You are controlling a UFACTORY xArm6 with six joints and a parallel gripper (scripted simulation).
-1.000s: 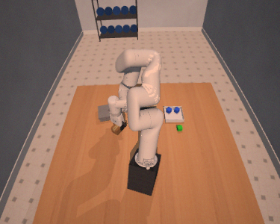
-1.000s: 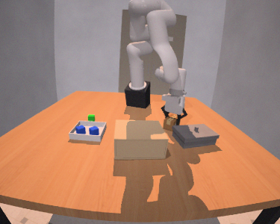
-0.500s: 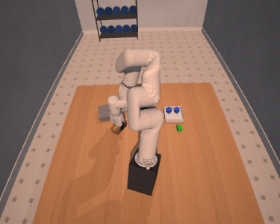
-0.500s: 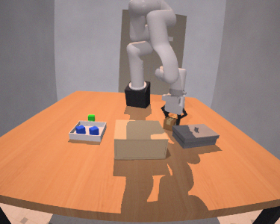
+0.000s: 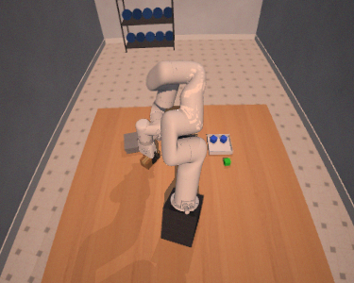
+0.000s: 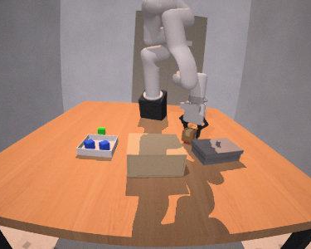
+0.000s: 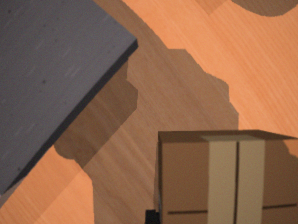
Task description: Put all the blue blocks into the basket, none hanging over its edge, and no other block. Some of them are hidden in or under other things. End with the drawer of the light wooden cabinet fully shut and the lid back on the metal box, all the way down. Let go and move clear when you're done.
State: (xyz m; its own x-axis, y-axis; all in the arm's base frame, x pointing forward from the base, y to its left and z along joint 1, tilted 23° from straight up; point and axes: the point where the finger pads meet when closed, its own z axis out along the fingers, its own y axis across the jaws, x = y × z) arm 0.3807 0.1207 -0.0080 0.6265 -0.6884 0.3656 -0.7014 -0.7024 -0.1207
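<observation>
Now: hand 30 mm above the red block, 20 mm to the left of it and 10 mm short of it. The rest, counted from my hand: small brown box right at my hand; then grey metal box 160 mm ahead, 50 mm to the left, 20 mm below; then drawer 230 mm to the right, 160 mm ahead.
</observation>
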